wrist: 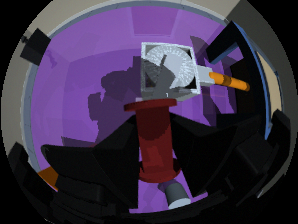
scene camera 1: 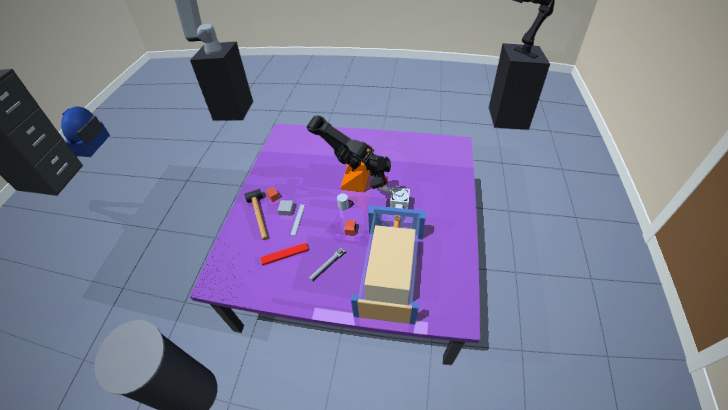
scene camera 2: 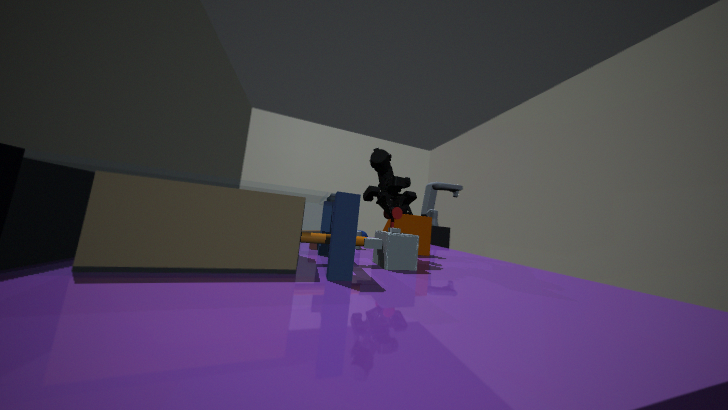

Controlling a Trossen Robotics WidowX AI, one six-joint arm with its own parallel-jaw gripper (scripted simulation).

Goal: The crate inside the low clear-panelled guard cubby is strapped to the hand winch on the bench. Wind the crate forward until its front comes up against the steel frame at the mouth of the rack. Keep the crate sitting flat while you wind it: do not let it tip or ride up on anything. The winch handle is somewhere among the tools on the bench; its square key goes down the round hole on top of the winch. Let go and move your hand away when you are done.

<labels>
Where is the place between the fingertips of my gripper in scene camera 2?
At 395, 218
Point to a grey winch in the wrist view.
At 153, 55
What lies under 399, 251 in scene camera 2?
A grey winch.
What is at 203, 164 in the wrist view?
My gripper.
</labels>
